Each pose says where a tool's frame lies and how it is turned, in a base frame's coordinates. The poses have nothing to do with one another.
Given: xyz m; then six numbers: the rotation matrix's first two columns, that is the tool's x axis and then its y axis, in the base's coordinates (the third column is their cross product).
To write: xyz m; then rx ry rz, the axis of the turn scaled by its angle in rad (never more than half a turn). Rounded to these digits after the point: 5 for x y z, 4 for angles.
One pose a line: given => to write
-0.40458, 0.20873, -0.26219, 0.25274, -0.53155, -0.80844, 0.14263, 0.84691, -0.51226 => -0.40458, 0.20873, -0.26219, -0.3689, 1.2372, -0.4725
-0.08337, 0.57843, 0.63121, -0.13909, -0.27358, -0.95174, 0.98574, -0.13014, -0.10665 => -0.08337, 0.57843, 0.63121, 1.0120, 1.0248, -1.5058
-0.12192, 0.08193, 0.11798, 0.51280, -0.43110, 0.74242, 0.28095, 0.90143, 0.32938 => -0.12192, 0.08193, 0.11798, 0.1752, -0.9398, -0.4307
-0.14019, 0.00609, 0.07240, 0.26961, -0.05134, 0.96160, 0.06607, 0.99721, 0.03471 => -0.14019, 0.00609, 0.07240, -0.0131, -1.2954, -0.0791
